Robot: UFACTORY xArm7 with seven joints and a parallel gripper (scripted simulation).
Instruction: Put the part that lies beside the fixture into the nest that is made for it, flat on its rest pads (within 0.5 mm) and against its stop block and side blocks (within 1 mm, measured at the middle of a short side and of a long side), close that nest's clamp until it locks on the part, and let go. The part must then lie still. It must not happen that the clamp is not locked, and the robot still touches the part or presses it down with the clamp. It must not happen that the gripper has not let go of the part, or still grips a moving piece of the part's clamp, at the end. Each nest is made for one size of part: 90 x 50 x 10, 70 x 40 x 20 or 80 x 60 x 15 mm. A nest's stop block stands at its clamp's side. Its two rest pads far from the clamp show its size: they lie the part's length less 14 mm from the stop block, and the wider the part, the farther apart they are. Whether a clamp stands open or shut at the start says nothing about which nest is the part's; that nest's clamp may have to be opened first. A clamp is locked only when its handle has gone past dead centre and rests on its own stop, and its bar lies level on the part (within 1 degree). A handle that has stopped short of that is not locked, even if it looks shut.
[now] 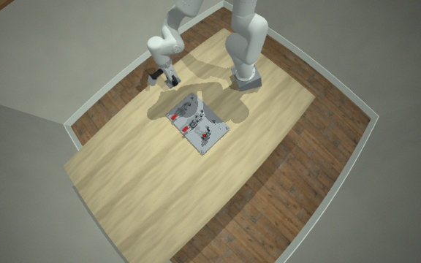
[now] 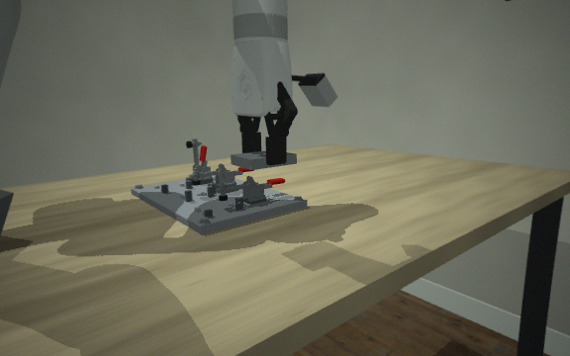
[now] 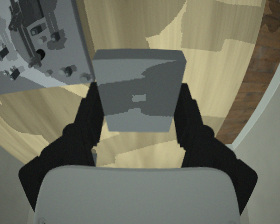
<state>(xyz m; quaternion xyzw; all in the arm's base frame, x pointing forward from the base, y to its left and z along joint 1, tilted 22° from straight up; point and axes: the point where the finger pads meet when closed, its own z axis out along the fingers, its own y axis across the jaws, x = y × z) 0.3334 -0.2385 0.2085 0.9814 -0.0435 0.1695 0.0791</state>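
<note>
The part lies 1 cm below my hand. The rest, counted from my hand: grey fixture plate 6 cm ahead, 25 cm to the left, 13 cm below.
</note>
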